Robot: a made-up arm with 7 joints.
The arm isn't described. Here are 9 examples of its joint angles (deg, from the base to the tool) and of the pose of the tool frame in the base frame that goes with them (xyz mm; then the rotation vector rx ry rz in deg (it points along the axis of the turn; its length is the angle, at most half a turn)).
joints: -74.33 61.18 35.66 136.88 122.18 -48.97 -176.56
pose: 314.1 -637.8 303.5 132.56 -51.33 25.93
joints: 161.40 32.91 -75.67 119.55 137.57 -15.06 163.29
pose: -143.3 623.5 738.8 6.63 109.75 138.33
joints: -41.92 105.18 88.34 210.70 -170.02 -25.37 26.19
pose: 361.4 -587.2 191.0 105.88 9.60 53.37
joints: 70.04 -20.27 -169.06 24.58 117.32 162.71 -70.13
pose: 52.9 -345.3 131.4 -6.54 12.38 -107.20
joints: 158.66 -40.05 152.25 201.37 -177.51 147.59 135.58
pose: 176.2 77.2 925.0 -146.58 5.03 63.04
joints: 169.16 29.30 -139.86 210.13 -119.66 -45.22 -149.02
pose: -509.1 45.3 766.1 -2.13 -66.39 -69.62
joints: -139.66 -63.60 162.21 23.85 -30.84 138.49 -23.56
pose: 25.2 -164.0 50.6 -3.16 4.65 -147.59
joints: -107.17 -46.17 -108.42 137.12 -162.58 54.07 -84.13
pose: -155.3 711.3 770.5 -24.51 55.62 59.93
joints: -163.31 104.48 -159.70 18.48 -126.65 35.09 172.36
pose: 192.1 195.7 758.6 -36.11 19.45 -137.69
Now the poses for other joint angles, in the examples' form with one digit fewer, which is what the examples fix.
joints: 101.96 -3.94 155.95 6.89 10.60 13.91 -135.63
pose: -79 -272 -41 -167.3 -33.9 -7.5
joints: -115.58 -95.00 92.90 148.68 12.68 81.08 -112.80
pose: 625 487 244 21.3 107.0 -53.1
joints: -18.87 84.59 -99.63 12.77 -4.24 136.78 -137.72
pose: -281 -64 356 -65.9 64.6 -13.8
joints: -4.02 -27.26 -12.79 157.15 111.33 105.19 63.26
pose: -199 93 1093 -96.6 -32.2 -20.4
